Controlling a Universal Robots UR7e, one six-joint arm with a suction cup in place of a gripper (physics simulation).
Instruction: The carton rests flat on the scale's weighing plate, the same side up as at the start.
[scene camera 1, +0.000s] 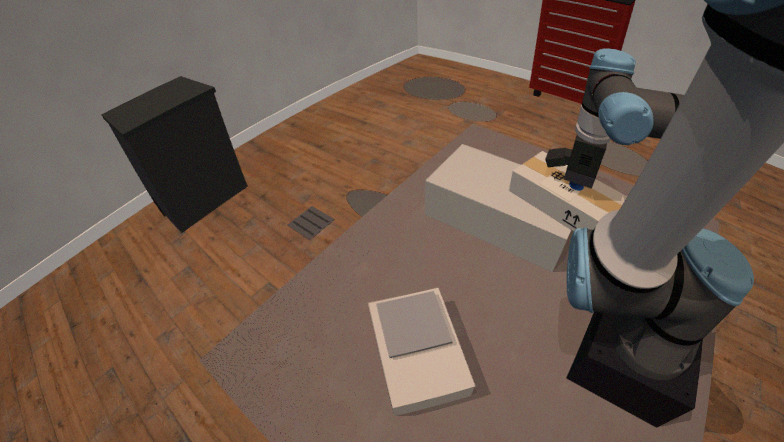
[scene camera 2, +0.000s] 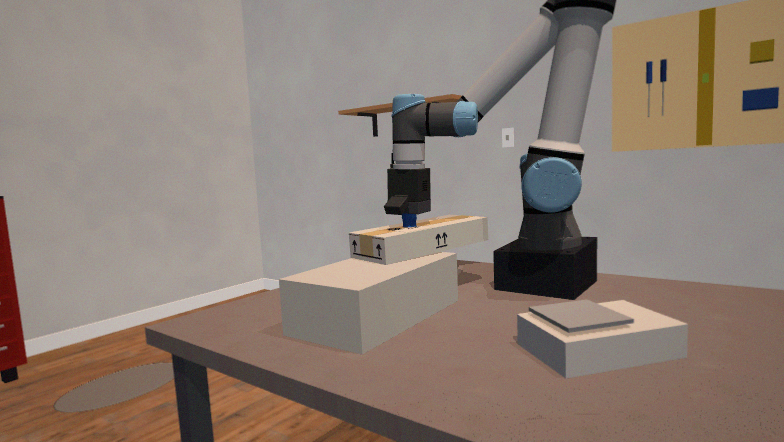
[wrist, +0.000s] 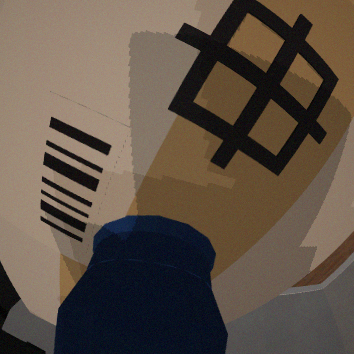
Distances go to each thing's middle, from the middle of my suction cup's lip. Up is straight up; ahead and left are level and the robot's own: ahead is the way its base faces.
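The scale (scene camera 2: 576, 338) is 440 mm to the left of my suction cup, 150 mm ahead of it and 150 mm below it; going by their middles, of the things named here the scale is the farthest from my suction cup. I see the large pale block (scene camera 2: 354, 305) 150 mm ahead of my suction cup and 130 mm below it. As for the long white carton (scene camera 2: 385, 245), my suction cup is 10 mm to the right of it, 30 mm past it and 40 mm above it. Going by their middles, that carton is the nearest to my suction cup of the things named here.
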